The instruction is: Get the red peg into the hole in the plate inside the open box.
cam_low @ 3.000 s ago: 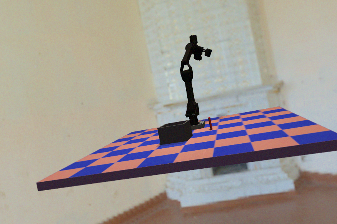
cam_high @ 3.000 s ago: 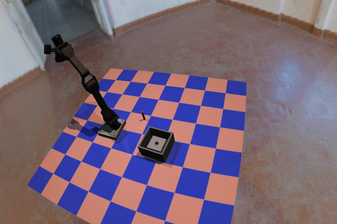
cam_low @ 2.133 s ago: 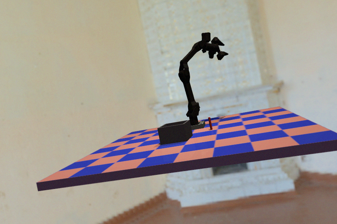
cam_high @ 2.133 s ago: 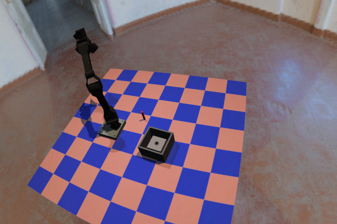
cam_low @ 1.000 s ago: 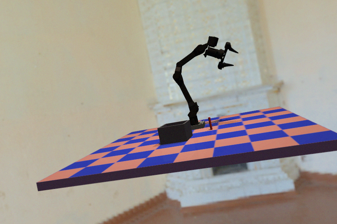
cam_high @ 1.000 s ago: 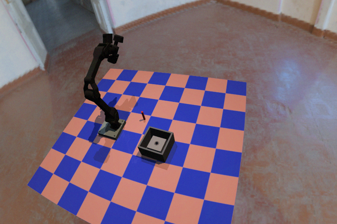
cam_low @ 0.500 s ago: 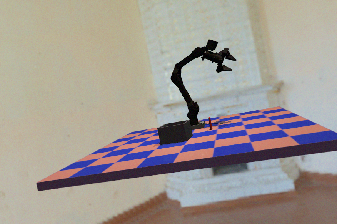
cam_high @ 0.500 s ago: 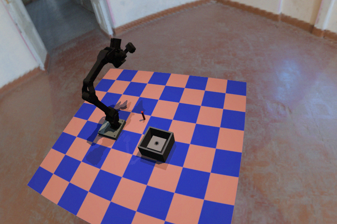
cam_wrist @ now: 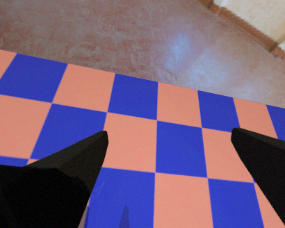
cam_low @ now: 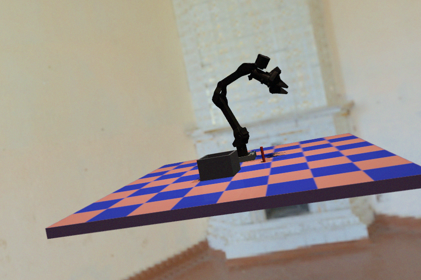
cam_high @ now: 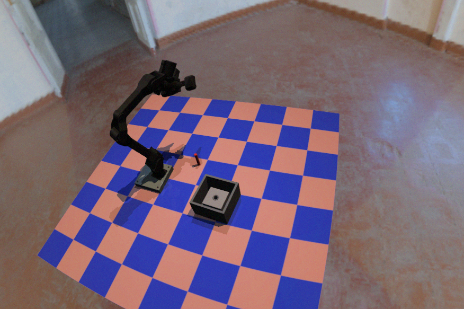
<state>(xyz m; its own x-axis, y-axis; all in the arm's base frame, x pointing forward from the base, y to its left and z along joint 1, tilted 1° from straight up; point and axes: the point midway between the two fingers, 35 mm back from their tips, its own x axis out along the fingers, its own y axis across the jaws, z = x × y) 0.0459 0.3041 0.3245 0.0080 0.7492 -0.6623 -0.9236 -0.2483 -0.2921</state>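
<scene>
Right now my gripper tip is 30 cm above the red peg, 17 cm to the left of it and 9 cm short of it. The rest, counted from my gripper tip: dark box 33 cm to the right, 31 cm below, 30 cm ahead; grey plate 33 cm to the right, 30 cm ahead, 29 cm below.
</scene>
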